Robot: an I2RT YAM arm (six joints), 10 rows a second.
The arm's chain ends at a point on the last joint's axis. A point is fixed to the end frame.
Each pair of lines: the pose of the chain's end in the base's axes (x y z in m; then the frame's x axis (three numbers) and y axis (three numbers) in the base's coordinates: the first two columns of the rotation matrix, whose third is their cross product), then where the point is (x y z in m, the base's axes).
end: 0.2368 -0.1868 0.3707 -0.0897 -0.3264 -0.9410 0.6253 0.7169 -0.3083
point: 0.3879 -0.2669 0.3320
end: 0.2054 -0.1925 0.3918 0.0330 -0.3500 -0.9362 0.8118 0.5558 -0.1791
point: 0.3407 -0.3038 0.3858
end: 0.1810 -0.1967 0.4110 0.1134 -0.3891 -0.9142 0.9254 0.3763 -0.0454
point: 0.2901 -0.3327 0.4288
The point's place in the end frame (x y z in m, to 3 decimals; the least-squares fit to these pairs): 0.049 0.049 0.161
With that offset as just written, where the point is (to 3 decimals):
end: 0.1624 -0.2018 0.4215 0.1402 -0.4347 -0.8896 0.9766 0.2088 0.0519
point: 0.243 -0.354 0.454
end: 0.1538 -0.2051 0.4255 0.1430 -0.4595 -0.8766 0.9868 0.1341 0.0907
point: 0.221 -0.362 0.463
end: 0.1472 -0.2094 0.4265 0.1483 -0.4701 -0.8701 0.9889 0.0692 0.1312
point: 0.203 -0.371 0.467
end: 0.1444 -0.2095 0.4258 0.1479 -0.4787 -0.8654 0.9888 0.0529 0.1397
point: 0.197 -0.371 0.468
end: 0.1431 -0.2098 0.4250 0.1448 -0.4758 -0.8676 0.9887 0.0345 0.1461
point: 0.192 -0.373 0.466
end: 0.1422 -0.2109 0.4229 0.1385 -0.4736 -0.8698 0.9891 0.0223 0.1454
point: 0.189 -0.375 0.463
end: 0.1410 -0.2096 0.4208 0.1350 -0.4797 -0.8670 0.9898 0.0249 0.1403
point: 0.189 -0.373 0.462
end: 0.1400 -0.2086 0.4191 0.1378 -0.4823 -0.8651 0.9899 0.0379 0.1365
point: 0.190 -0.371 0.461
